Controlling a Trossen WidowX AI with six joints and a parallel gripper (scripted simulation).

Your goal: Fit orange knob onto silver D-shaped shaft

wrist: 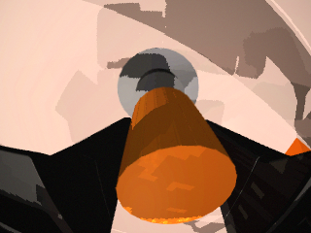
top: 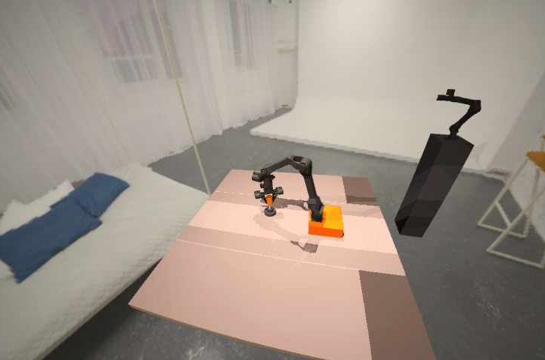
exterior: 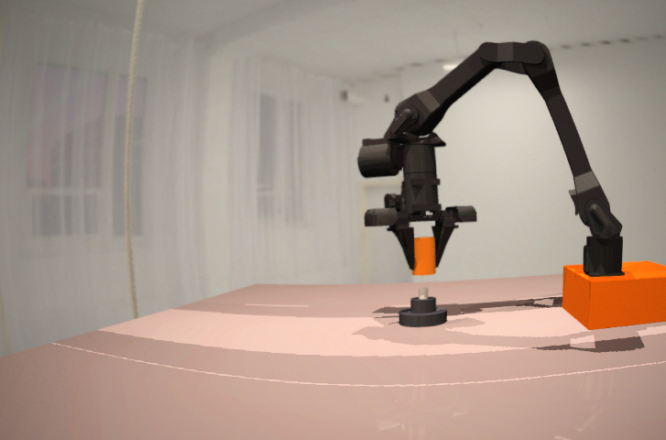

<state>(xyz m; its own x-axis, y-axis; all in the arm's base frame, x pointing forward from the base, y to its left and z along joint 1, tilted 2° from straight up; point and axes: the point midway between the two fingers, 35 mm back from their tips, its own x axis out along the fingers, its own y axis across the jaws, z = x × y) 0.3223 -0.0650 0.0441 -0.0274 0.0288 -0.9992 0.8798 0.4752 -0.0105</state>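
Now: the dark round pedestal 60 mm below my gripper tip. Round my gripper tip: orange knob (30 mm above).
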